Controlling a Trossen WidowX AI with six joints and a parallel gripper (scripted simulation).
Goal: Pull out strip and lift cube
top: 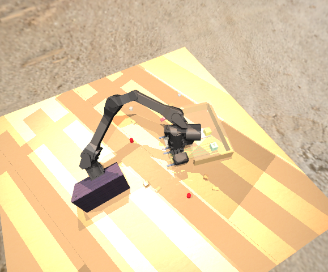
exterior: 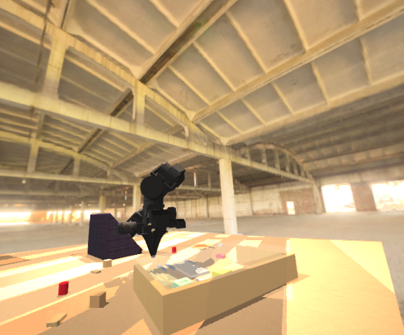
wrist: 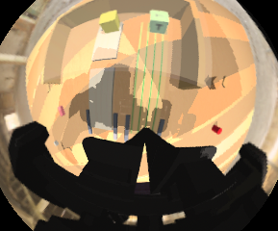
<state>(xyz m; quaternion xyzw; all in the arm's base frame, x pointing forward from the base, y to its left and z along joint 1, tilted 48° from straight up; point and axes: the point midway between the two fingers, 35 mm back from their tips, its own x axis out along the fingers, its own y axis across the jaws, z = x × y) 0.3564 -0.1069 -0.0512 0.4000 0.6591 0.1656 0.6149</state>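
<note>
Right now the grey strip is 80 mm to the left of my gripper tip, 60 mm ahead of it and 40 mm below it.
</note>
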